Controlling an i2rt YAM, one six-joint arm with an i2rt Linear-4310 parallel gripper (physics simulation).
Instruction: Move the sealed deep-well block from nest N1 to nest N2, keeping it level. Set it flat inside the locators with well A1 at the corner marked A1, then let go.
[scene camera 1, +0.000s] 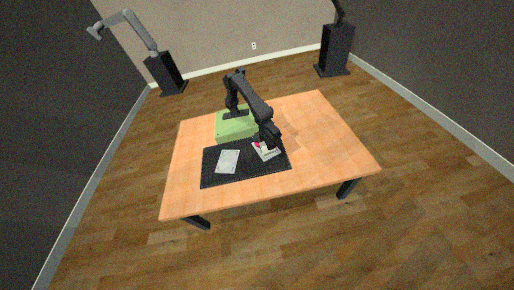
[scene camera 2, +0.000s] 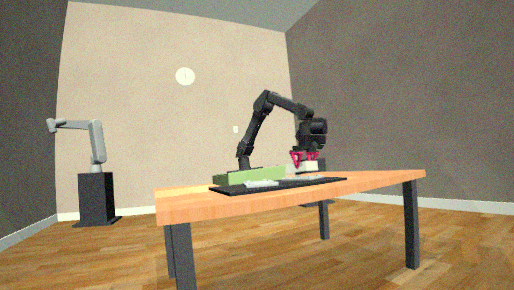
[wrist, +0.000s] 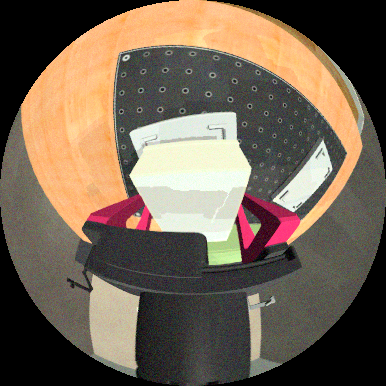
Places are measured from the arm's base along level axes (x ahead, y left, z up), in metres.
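Pixels of known places: gripper, between the fingertips: (scene camera 1: 265, 144) (scene camera 2: 303, 167) (wrist: 193, 192); arm's base, origin of its link: (scene camera 1: 235, 114) (scene camera 2: 245, 170) (wrist: 220, 265).
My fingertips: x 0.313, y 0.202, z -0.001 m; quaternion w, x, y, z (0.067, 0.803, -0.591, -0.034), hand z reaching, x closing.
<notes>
For each thing: its top centre in the pictures, then the offset to it from my fingertips. Level surfaces: height alone.
- white deep-well block, centre of its top: (wrist: 195, 224) (scene camera 2: 301, 161) (scene camera 1: 263, 139) dx -0.012, dy -0.005, dz +0.030 m
- nest N1, centre of its top: (wrist: 191, 180) (scene camera 2: 302, 175) (scene camera 1: 265, 146) dx -0.013, dy -0.003, dz -0.036 m
- Nest N2, centre of its top: (wrist: 310, 184) (scene camera 2: 259, 180) (scene camera 1: 227, 160) dx +0.058, dy -0.237, dz -0.036 m
- wooden table, height of its surface: dz -0.066 m
The white deep-well block (scene camera 1: 264, 149) (scene camera 2: 306, 166) (wrist: 192, 192) is between the pink fingers of my gripper (scene camera 1: 265, 146) (scene camera 2: 305, 162) (wrist: 193, 192), which is shut on it. In the scene camera 2 view it hangs a little above nest N1 (scene camera 2: 311, 177) (wrist: 182, 128) and looks about level. Nest N1 is a pale plate with raised corner locators. Nest N2 (scene camera 1: 227, 161) (scene camera 2: 260, 184) (wrist: 306, 176) is a similar pale plate with corner locators and no block on it. The A1 marks and the block's well A1 cannot be made out.
Both nests sit on a black perforated board (scene camera 1: 210, 179) (scene camera 2: 227, 190) (wrist: 150, 80) on the wooden table (scene camera 1: 335, 145) (scene camera 2: 190, 206) (wrist: 65, 125). A green base block (scene camera 1: 235, 131) (scene camera 2: 250, 175) stands under the arm, beside the board. Two other arms stand on dark pedestals away from the table.
</notes>
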